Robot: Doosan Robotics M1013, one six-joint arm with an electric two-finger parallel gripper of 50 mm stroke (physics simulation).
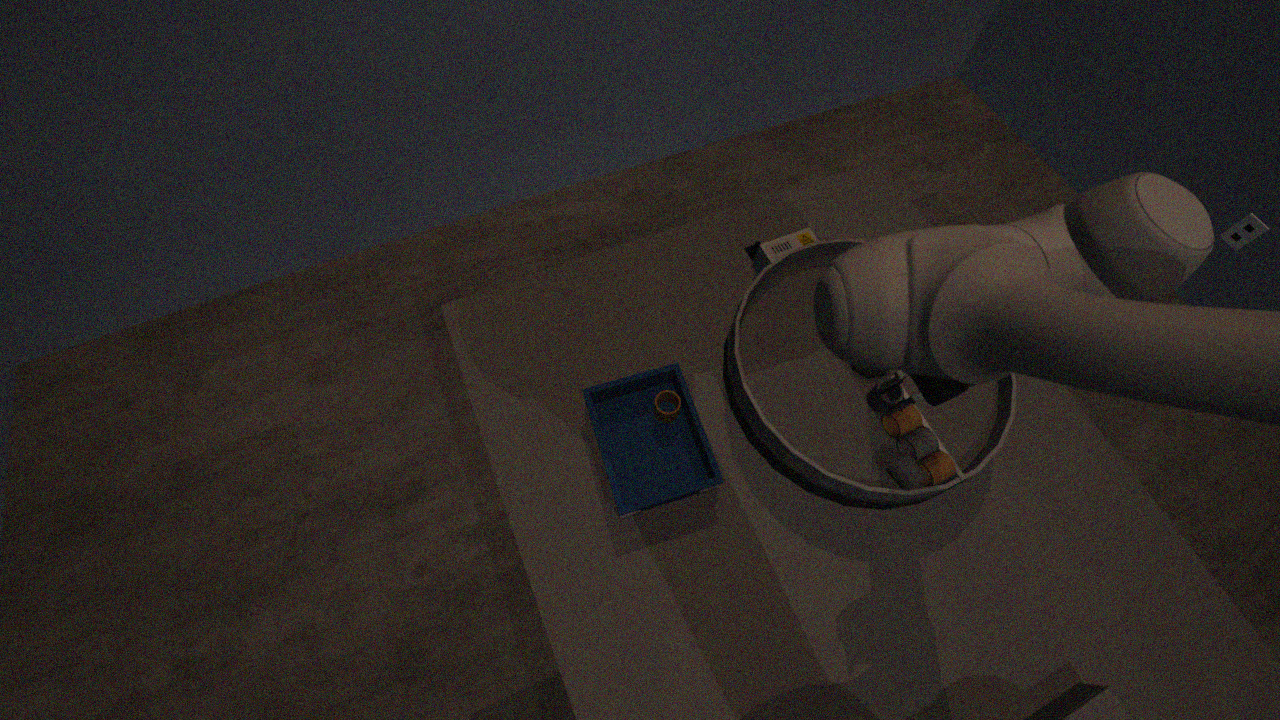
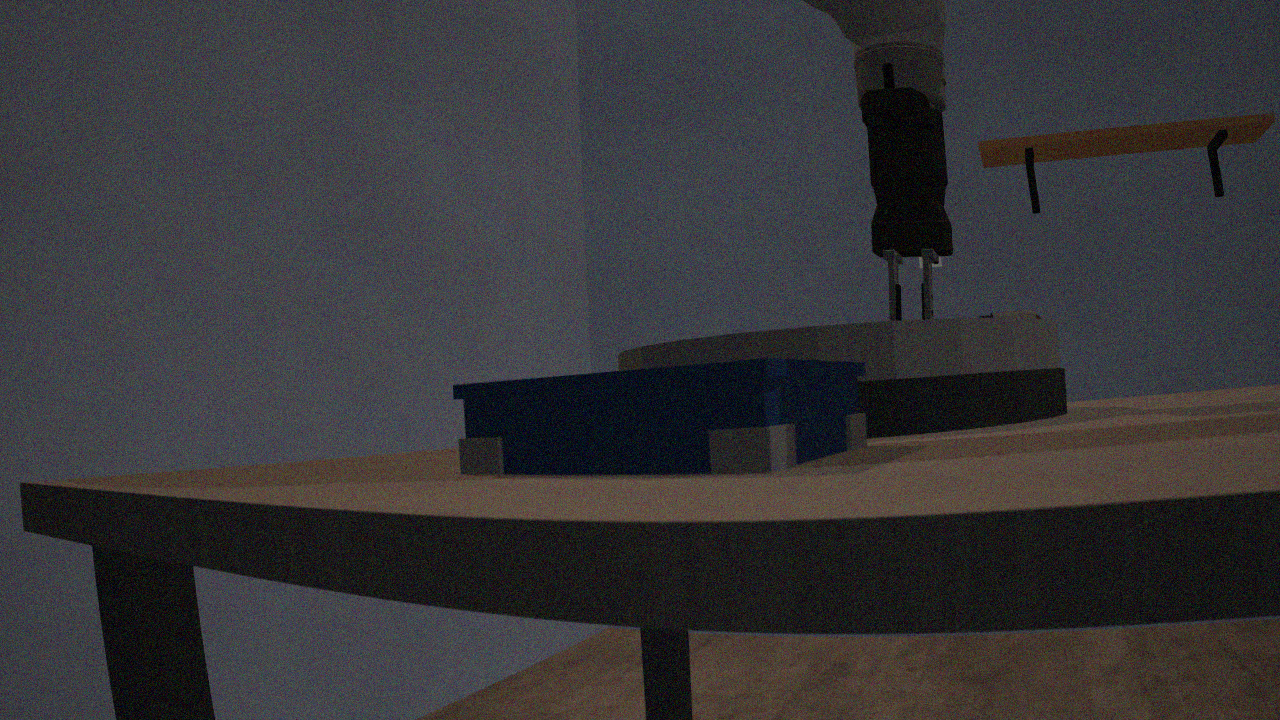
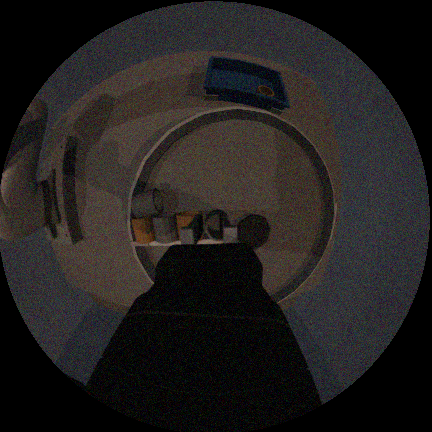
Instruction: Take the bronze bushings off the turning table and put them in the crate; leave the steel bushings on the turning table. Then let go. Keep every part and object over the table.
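Pixels of known places: gripper, fingertip midpoint: [image 1: 889, 399] [image 3: 210, 221]; arm's base, origin of the base link: [image 3: 50, 201].
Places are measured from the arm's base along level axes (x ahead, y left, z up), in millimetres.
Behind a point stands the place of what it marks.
The blue crate [image 1: 640, 461] @[x 679, y 160, z -49 mm] [image 2: 626, 420] @[x 696, y 207, z -28 mm] [image 3: 235, 77] @[x 683, y 169, z -49 mm] holds one bronze bushing [image 1: 667, 417] @[x 709, y 96, z -24 mm] [image 3: 266, 91] @[x 737, y 96, z -26 mm], end up. On the walled turning table [image 1: 841, 490] @[x 491, y -45, z -8 mm] [image 2: 966, 349] @[x 513, y -28, z 4 mm] [image 3: 328, 210] @[x 825, y -207, z 11 mm], one bronze bushing [image 1: 938, 467] @[x 445, y -157, z 37 mm] [image 3: 142, 231] @[x 451, y -163, z 36 mm] lies at the rim and another bronze bushing [image 1: 901, 420] @[x 520, y -160, z 37 mm] [image 3: 186, 219] @[x 521, y -159, z 37 mm] nearer the hub. A steel bushing [image 1: 918, 442] @[x 484, y -158, z 37 mm] [image 3: 165, 230] @[x 488, y -168, z 36 mm] is between them; another steel bushing [image 1: 908, 471] @[x 463, y -119, z 35 mm] [image 3: 144, 204] @[x 467, y -126, z 37 mm] lies beside the row. A dark grey ring-like bushing [image 3: 208, 224] shows behind the fingers. My gripper [image 2: 911, 308] @[x 552, y -168, z 36 mm] [image 3: 210, 221] @[x 552, y -168, z 36 mm] is part open and empty, fingertips about at wall-top height.
A pale divider strip [image 1: 955, 467] @[x 432, y -178, z 35 mm] [image 3: 145, 244] @[x 449, y -181, z 36 mm] runs along the row. A dark round hub [image 3: 253, 230] @[x 620, y -206, z 7 mm] is right of the fingers. A small labelled box [image 1: 789, 244] @[x 852, y -242, z 4 mm] stands behind the turning table. A wall shelf [image 2: 1127, 138] is at the right. The arm covers part of the turning table.
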